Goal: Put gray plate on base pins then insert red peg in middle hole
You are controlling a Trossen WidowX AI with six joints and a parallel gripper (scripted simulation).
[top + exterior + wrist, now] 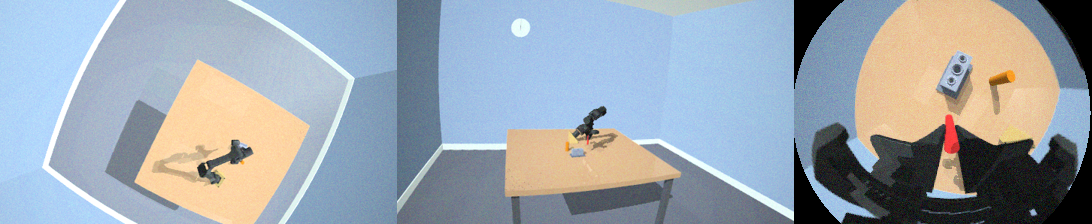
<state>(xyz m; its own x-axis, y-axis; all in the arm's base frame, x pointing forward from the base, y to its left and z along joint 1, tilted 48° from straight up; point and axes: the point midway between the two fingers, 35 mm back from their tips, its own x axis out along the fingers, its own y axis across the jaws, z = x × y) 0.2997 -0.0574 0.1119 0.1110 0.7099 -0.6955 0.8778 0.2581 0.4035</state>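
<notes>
The gray block is 100 mm to the right of my gripper tip, 80 mm below it and 40 mm ahead of it. The rest, counted from my gripper tip: small orange piece 160 mm to the right, 80 mm below, 70 mm behind; red peg right at my gripper tip.
</notes>
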